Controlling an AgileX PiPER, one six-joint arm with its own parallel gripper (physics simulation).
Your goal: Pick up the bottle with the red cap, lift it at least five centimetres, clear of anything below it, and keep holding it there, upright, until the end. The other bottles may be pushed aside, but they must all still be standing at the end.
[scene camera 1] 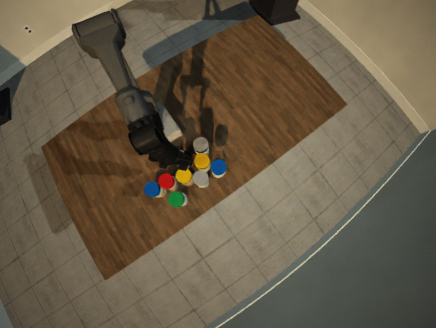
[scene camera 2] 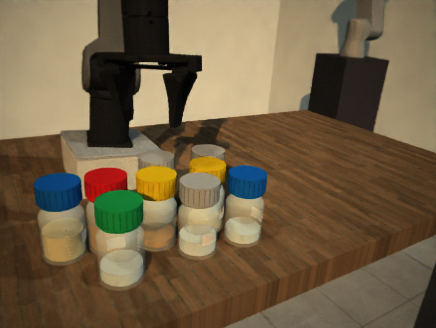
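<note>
The bottle with the red cap (scene camera 1: 166,181) (scene camera 2: 105,185) stands upright on the wooden table (scene camera 1: 280,95) (scene camera 2: 320,170). It is between a blue-capped bottle (scene camera 1: 152,189) (scene camera 2: 57,192) and a yellow-capped bottle (scene camera 1: 183,176) (scene camera 2: 156,184). A green-capped bottle (scene camera 1: 177,199) (scene camera 2: 119,212) hides much of its body in scene camera 2. My gripper (scene camera 1: 184,161) (scene camera 2: 151,121) is open and empty, pointing down above cap height. It hangs behind the row, to the right of the red cap in scene camera 2, over a rear grey-capped bottle (scene camera 2: 157,160) that it covers in scene camera 1.
Further right stand upright a second yellow-capped bottle (scene camera 1: 202,161) (scene camera 2: 207,167), a front grey-capped one (scene camera 1: 201,179) (scene camera 2: 199,190), another blue-capped one (scene camera 1: 218,167) (scene camera 2: 247,182) and a back grey-capped one (scene camera 1: 201,145) (scene camera 2: 208,151). The pale base block (scene camera 1: 171,126) (scene camera 2: 102,165) is behind them.
</note>
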